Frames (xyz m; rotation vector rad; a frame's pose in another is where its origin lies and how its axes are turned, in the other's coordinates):
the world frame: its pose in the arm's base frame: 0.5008 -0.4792 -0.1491 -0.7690 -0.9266 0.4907
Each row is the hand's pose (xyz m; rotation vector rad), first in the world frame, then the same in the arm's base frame.
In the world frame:
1: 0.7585 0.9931 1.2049 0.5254 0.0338 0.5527
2: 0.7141 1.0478 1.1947 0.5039 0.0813 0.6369
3: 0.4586 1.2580 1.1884 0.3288 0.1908 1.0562
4: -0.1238 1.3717 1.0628 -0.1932 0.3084 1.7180
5: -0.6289 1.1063 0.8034 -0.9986 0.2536 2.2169
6: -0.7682 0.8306 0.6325 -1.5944 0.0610 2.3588
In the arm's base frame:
1: -0.1810 1.1150 -0.0662 -0.5372 -0.5022 1.1499
2: -0.1986 1.1164 -0.1352 -0.6002 -0.4295 1.1904
3: -0.3385 1.0766 -0.4324 -0.9426 -0.1775 1.4217
4: -0.5429 0.7108 -0.8710 -1.6762 0.2116 1.6984
5: -0.5722 0.1047 -1.0281 2.5397 -0.4588 -1.7265
6: -0.4847 -0.2289 -0.9530 2.3068 -0.3265 -1.1897

